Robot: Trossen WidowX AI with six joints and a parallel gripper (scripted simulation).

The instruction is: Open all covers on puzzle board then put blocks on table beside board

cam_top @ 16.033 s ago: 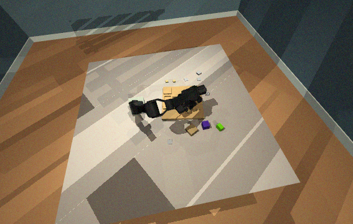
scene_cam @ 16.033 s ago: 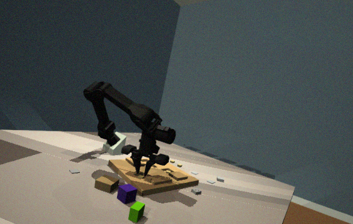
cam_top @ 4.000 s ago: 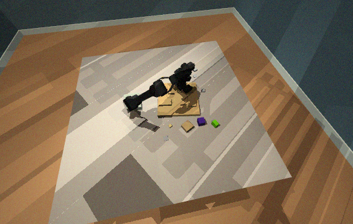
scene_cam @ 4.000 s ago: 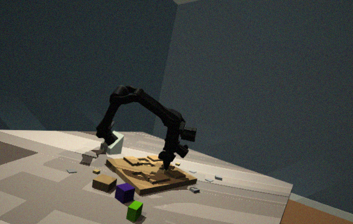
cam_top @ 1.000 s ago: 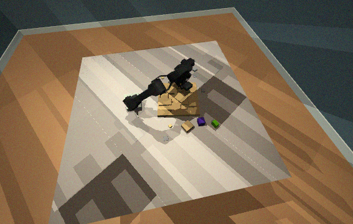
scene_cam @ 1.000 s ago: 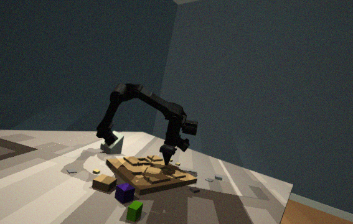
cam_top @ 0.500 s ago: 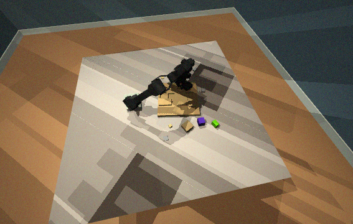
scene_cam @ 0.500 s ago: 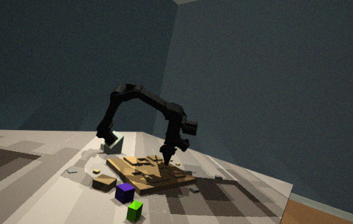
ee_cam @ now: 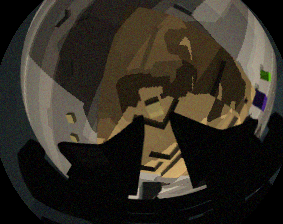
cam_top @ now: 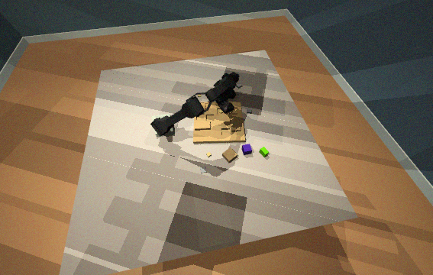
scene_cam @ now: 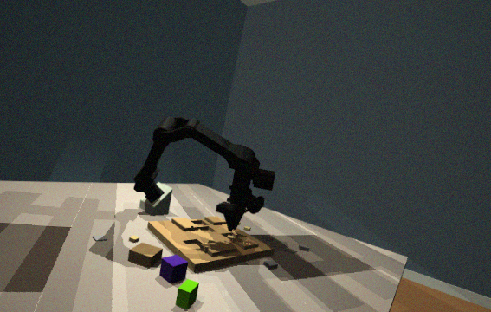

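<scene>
Now: the tan puzzle board 2 cm behind my gripper tip, 5 cm to the right of it and 2 cm below it. The rest, counted from my gripper tip: purple block 12 cm ahead, 28 cm to the right, 2 cm below; then brown block 3 cm ahead, 30 cm to the right, 3 cm below; then green block 21 cm ahead, 30 cm to the right, 2 cm below.
</scene>
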